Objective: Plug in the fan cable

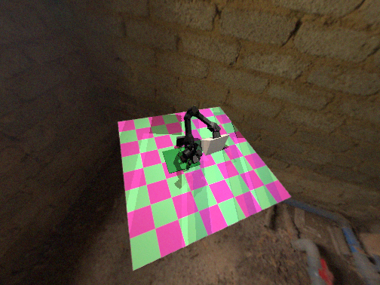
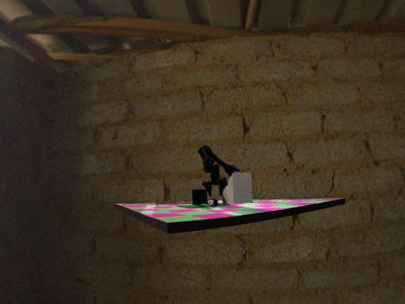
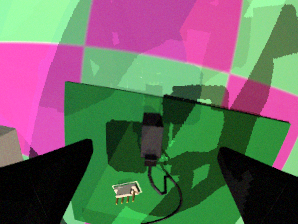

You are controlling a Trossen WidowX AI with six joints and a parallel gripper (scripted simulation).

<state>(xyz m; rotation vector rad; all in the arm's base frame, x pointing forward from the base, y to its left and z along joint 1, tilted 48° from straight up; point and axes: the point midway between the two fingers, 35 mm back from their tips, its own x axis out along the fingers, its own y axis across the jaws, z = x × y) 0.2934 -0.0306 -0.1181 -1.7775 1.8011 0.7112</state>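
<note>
My gripper tip is now 1 cm to the left of the dark plug and 4 cm above it. Also, from my gripper tip: green board (4 cm ahead, 10 cm to the right, 8 cm below); then black fan (4 cm behind, 24 cm to the right, 1 cm below).
</note>
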